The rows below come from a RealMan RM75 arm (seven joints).
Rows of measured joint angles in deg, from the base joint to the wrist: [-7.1 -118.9 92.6 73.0 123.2 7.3 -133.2]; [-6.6 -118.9 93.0 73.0 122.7 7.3 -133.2]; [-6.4 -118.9 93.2 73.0 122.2 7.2 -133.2]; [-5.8 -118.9 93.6 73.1 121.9 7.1 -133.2]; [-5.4 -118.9 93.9 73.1 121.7 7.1 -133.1]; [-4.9 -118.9 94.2 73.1 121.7 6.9 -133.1]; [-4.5 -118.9 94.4 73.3 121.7 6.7 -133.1]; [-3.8 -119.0 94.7 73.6 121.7 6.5 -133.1]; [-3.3 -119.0 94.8 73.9 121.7 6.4 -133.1]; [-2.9 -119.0 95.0 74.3 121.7 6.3 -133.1]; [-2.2 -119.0 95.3 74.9 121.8 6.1 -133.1]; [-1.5 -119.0 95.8 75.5 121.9 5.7 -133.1]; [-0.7 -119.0 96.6 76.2 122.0 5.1 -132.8]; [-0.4 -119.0 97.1 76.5 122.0 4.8 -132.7]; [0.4 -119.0 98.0 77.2 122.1 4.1 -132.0]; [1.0 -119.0 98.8 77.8 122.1 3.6 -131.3]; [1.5 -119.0 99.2 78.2 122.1 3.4 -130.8]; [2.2 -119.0 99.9 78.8 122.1 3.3 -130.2]
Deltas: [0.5 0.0 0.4 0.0 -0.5 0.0 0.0]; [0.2 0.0 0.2 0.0 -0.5 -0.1 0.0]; [0.6 0.0 0.4 0.1 -0.3 -0.1 0.0]; [0.4 0.0 0.3 0.0 -0.2 0.0 0.1]; [0.5 0.0 0.3 0.0 0.0 -0.2 0.0]; [0.4 0.0 0.2 0.2 0.0 -0.2 0.0]; [0.7 -0.1 0.3 0.3 0.0 -0.2 0.0]; [0.5 0.0 0.1 0.3 0.0 -0.1 0.0]; [0.4 0.0 0.2 0.4 0.0 -0.1 0.0]; [0.7 0.0 0.3 0.6 0.1 -0.2 0.0]; [0.7 0.0 0.5 0.6 0.1 -0.4 0.0]; [0.8 0.0 0.8 0.7 0.1 -0.6 0.3]; [0.3 0.0 0.5 0.3 0.0 -0.3 0.1]; [0.8 0.0 0.9 0.7 0.1 -0.7 0.7]; [0.6 0.0 0.8 0.6 0.0 -0.5 0.7]; [0.5 0.0 0.4 0.4 0.0 -0.2 0.5]; [0.7 0.0 0.7 0.6 0.0 -0.1 0.6]
